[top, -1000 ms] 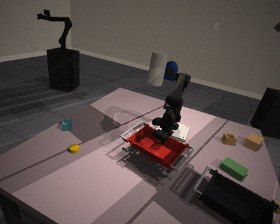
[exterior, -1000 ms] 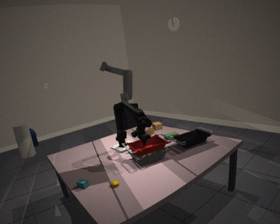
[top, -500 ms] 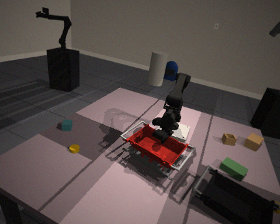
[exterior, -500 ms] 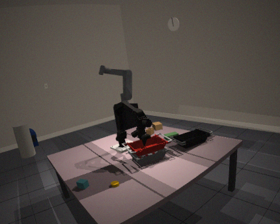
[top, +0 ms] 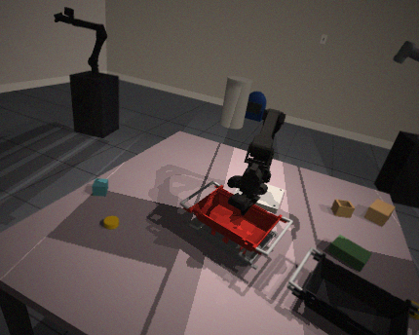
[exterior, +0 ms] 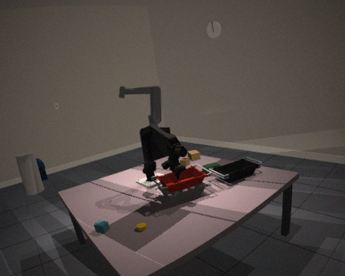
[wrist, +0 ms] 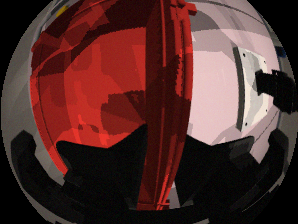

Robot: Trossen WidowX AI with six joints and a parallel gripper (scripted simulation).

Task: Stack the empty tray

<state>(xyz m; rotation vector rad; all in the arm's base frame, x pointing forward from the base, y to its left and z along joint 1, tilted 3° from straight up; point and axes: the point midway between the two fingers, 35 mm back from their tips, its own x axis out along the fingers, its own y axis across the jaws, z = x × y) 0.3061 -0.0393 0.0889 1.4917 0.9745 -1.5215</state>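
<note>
Right now my gripper tip is 7 cm short of the red tray, 3 cm to the left of it and 3 cm below it. Also, from my gripper tip: teal cube 2 cm behind, 58 cm to the right, 6 cm below; green block 2 cm behind, 40 cm to the left, 7 cm below.
</note>
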